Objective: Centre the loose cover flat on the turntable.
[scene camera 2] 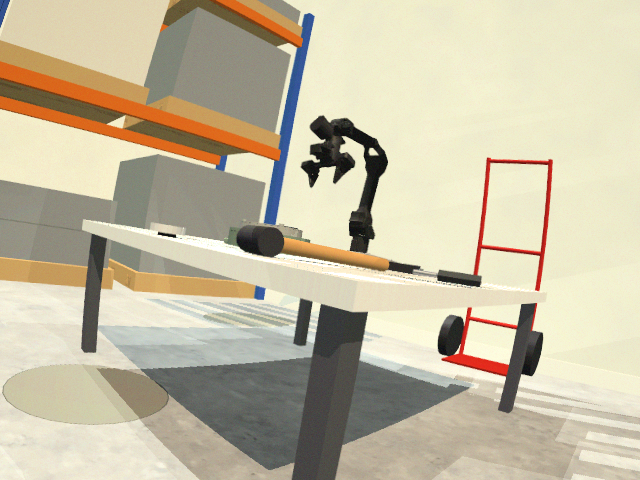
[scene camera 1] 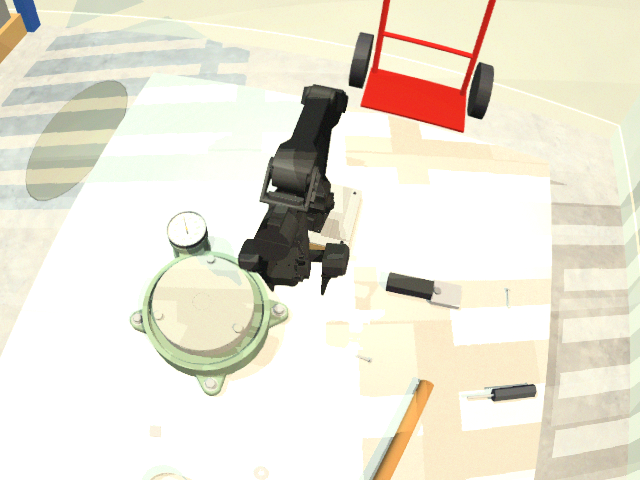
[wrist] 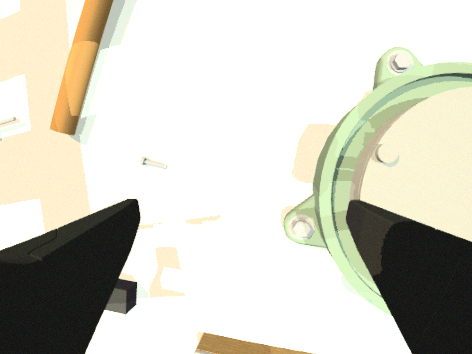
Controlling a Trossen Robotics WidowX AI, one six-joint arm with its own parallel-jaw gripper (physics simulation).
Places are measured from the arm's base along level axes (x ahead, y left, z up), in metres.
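Pixels of known places: gripper, fingertip midpoint: (scene camera 2: 322, 185) (scene camera 1: 297, 292) (wrist: 244, 209); arm's base, origin of the base link: (scene camera 1: 311, 219).
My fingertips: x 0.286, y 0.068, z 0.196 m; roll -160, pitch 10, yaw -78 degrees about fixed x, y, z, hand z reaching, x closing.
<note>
Ahead of a thing's pixels: the offset from my fingertips to its top centre. "spot": to the spot under its first point.
The loose cover, a cream disc @[dz -0.141, dx +0.029, dy -0.204 m] (scene camera 1: 201, 310) (scene camera 2: 289, 230) (wrist: 430, 160) with small round pegs, lies inside the rim of the green turntable (scene camera 1: 206, 364) (wrist: 325, 185). In scene camera 1 it sits off-centre towards the upper left, with a wider gap at the lower right. In the wrist view a broad gap shows along its left side. It looks roughly flat, but a slight tilt cannot be judged. My gripper (scene camera 1: 298, 290) (scene camera 2: 323, 183) (wrist: 244, 209) is open and empty, high above the table, near the turntable's right side in scene camera 1. Part of the cover is outside the wrist view.
A dial gauge @[spot: dz -0.135, dx -0.114, dy -0.309 m] (scene camera 1: 187, 229) stands behind the turntable. A hammer @[dz -0.176, dx +0.207, dy +0.287 m] (scene camera 1: 403, 428) (scene camera 2: 260, 240), a scraper @[dz -0.208, dx -0.220, dy +0.241 m] (scene camera 1: 410, 286), a screwdriver @[dz -0.208, dx -0.022, dy +0.493 m] (scene camera 1: 513, 392) and small screws @[dz -0.223, dx -0.010, dy +0.159 m] (scene camera 1: 364, 357) (wrist: 154, 163) lie to the right. A small ring @[dz -0.235, dx +0.319, dy +0.044 m] (scene camera 1: 261, 472) lies near the front. The arm's base plate (scene camera 1: 343, 211) is behind.
</note>
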